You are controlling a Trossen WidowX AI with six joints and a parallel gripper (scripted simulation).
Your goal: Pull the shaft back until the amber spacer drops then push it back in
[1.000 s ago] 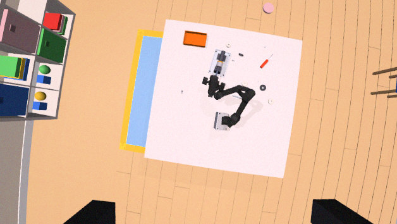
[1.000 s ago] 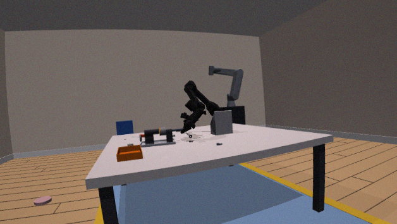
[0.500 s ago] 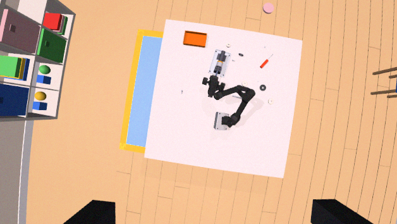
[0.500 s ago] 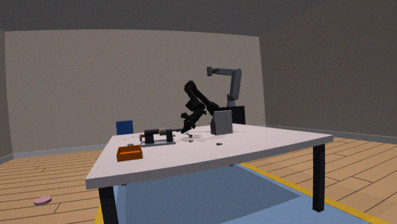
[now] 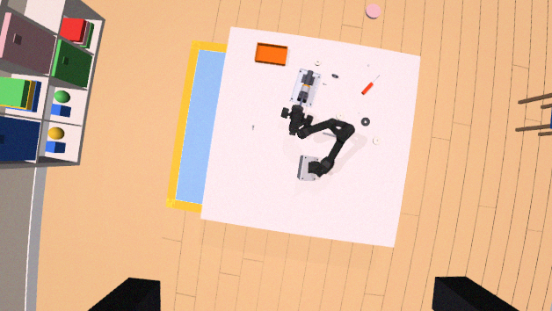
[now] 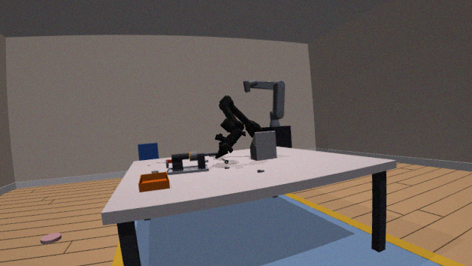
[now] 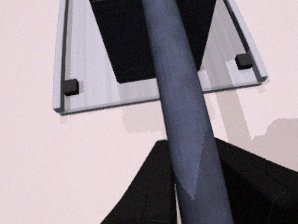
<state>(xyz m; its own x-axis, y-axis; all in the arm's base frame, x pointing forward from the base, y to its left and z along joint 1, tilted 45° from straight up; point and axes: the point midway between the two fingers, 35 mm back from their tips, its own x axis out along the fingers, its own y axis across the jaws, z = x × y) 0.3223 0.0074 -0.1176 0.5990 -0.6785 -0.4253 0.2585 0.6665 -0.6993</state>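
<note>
My gripper tip is now 5 cm short of the grey-blue shaft, 1 cm to the left of it and 2 cm below it. The rest, counted from my gripper tip: amber spacer (14 cm ahead, 4 cm to the right, 2 cm above); orange tray (37 cm ahead, 19 cm to the left, 5 cm below).
</note>
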